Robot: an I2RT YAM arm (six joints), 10 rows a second.
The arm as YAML. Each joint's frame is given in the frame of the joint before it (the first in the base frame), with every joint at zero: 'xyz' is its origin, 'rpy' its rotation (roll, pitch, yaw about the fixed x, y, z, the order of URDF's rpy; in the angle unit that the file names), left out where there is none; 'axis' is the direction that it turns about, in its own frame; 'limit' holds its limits. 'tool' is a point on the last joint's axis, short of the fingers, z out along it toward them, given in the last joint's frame.
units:
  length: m
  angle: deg
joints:
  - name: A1
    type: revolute
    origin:
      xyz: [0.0, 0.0, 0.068]
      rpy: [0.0, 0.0, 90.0]
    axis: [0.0, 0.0, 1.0]
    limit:
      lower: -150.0
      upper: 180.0
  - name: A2
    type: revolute
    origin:
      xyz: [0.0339, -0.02, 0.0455]
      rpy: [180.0, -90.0, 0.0]
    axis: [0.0, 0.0, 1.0]
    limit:
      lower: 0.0
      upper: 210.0
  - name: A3
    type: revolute
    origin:
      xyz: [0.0, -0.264, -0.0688]
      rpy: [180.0, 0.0, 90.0]
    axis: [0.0, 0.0, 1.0]
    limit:
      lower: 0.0
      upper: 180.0
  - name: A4
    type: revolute
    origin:
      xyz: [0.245, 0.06, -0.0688]
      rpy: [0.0, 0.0, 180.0]
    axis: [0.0, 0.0, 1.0]
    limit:
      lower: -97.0
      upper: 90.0
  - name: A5
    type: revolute
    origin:
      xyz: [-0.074, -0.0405, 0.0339]
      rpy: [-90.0, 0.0, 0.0]
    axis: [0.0, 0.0, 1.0]
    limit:
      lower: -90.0
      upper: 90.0
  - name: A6
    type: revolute
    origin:
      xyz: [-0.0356, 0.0, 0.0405]
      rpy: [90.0, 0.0, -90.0]
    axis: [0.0, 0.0, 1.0]
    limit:
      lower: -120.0
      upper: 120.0
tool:
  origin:
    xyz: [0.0, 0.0, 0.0]
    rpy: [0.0, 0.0, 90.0]
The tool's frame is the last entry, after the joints.
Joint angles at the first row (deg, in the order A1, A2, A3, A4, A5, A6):
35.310 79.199 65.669 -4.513 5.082 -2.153
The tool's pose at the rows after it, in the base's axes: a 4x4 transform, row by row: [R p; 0 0 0 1], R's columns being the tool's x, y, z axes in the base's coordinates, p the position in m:
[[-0.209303 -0.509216 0.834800 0.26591], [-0.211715 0.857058 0.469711 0.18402], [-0.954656 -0.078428 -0.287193 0.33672], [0 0 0 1]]
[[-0.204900 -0.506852 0.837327 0.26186], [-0.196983 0.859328 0.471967 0.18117], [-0.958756 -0.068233 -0.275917 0.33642], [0 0 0 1]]
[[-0.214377 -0.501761 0.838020 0.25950], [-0.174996 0.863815 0.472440 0.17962], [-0.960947 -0.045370 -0.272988 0.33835], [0 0 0 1]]
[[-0.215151 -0.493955 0.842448 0.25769], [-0.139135 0.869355 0.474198 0.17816], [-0.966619 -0.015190 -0.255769 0.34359], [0 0 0 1]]
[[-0.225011 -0.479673 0.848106 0.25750], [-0.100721 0.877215 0.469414 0.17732], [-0.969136 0.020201 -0.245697 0.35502], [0 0 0 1]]
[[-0.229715 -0.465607 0.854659 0.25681], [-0.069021 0.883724 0.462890 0.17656], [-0.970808 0.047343 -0.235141 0.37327], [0 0 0 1]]
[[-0.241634 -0.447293 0.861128 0.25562], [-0.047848 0.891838 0.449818 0.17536], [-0.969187 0.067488 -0.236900 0.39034], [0 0 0 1]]
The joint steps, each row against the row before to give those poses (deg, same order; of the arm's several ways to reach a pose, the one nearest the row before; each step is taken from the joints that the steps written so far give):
0.001 -0.919 -1.989 2.338 0.612 -0.830
0.000 -1.180 -1.267 0.764 -0.021 0.546
0.020 -0.656 -0.133 -0.348 0.020 1.355
-0.021 -0.633 0.286 0.108 0.044 1.705
-0.066 -0.132 2.251 -1.792 0.350 2.120
0.021 0.044 3.933 -3.277 0.545 1.661
0.046 0.241 4.154 -4.045 0.877 1.421

